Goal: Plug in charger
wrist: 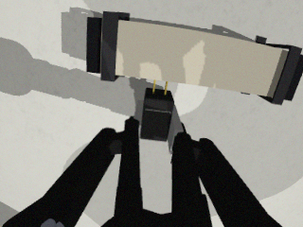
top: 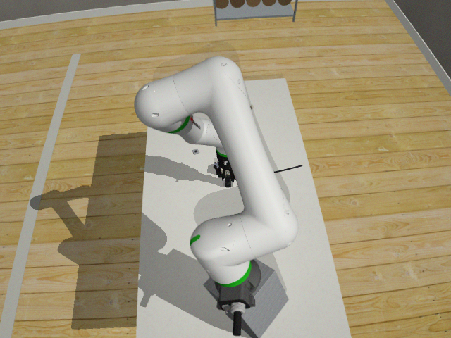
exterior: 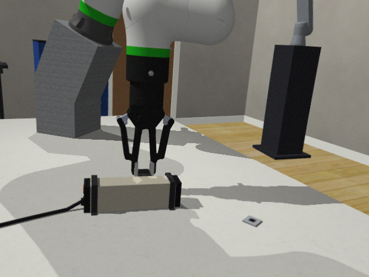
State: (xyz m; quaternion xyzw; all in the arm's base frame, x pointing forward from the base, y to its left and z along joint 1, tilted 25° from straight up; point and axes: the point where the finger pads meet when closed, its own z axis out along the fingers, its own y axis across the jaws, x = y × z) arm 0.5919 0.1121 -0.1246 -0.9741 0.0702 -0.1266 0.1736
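The black charger is 1 cm below my hand and 1 cm ahead of it. Round my hand: grey square plate (20 cm ahead, 18 cm to the left, 4 cm below).
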